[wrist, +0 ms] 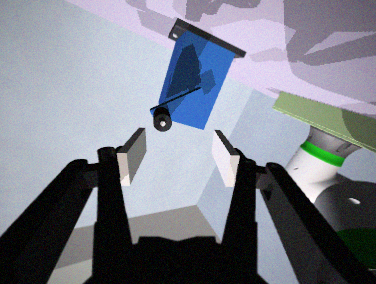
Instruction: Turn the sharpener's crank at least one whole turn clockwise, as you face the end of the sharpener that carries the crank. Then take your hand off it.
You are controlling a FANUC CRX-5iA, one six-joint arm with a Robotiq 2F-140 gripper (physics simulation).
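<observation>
The blue sharpener stands on its dark base plate at the upper middle of the wrist view, which shows it upside down and tilted. Its crank's black round knob faces the camera near the sharpener's lower left corner in the picture. A thin dark edge of the crank arm runs from beside the knob across the blue face. My gripper is open, its two pale finger pads apart with nothing between them. The knob shows just beyond the fingertips, nearer the left pad. Whether a pad touches it cannot be told.
The pale pink table top crosses the top of the view with dark shadows on it. A light green block lies at the table's edge on the right. Below it show the white and grey robot arm parts with green rings.
</observation>
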